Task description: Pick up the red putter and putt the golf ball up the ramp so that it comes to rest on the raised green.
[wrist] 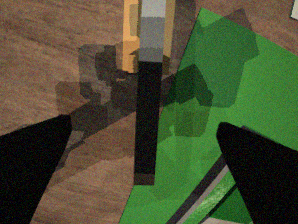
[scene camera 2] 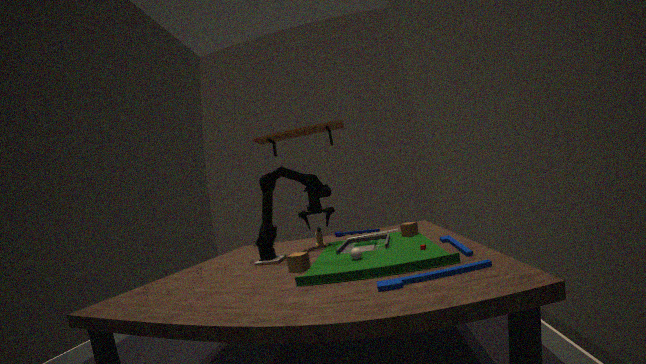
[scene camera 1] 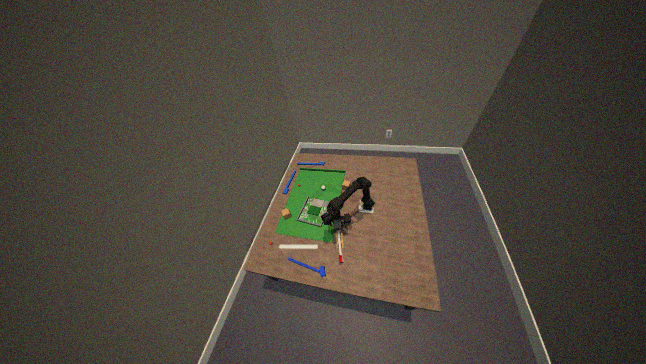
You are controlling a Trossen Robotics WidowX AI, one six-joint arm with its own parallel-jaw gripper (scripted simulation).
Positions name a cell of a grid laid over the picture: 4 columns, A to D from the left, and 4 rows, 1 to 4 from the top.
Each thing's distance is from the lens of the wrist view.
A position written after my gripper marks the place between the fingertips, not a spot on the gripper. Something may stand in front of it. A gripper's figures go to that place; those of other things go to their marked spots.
my gripper (wrist: B3): 0.10 m
green mat (wrist: D2): 0.21 m
